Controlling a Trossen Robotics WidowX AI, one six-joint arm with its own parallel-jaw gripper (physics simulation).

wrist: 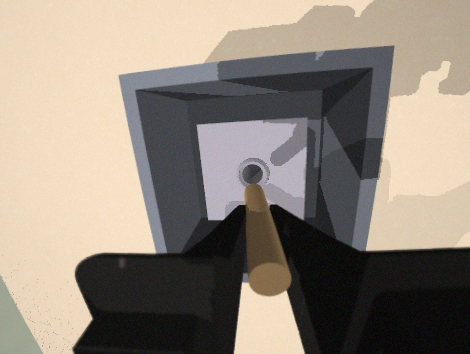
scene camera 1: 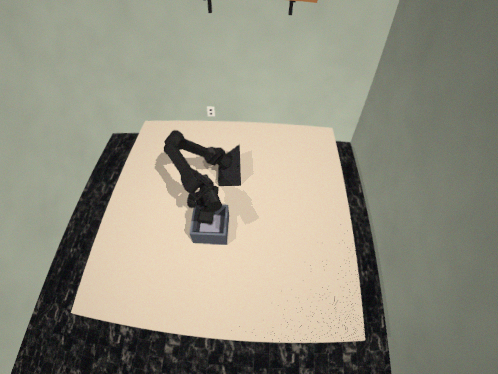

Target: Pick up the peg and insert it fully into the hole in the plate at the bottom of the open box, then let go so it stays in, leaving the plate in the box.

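Frame: origin at the arm's base, x ahead, y left, z up, level; centimetres.
Where they show: gripper, fingertip midpoint: [wrist: 257,212]; arm's base at its link origin: [scene camera 1: 227,163].
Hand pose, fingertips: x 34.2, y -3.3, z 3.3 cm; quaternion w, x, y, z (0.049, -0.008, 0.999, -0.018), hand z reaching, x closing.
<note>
Each offset is from my fingertips to the top centre of the thing. Level surfaces: height alone.
My gripper [scene camera 1: 205,217] [wrist: 257,212] is shut on a brown round peg @(dx -0.1, dy -0.1, dz +5.0 cm) [wrist: 260,235], over the near part of the open box. The peg's far end overlaps the near rim of the hole [wrist: 252,173] in the wrist view; how high it is above the plate I cannot tell. The pale lilac plate @(dx +0.5, dy -0.4, dz -5.9 cm) [scene camera 1: 210,228] [wrist: 220,155] lies at the bottom of the blue-grey box @(dx +0.5, dy -0.4, dz -2.2 cm) [scene camera 1: 210,239] [wrist: 128,110]. The hole's dark opening shows beyond the peg's end. The peg is hidden in the scene view.
The box walls stand around the plate on all sides. The box stands on a cream table top @(dz -12.0 cm) [scene camera 1: 280,230]. The arm's dark base [scene camera 1: 230,174] is behind and to the right of the box in the scene view. Arm shadows fall across the box and table.
</note>
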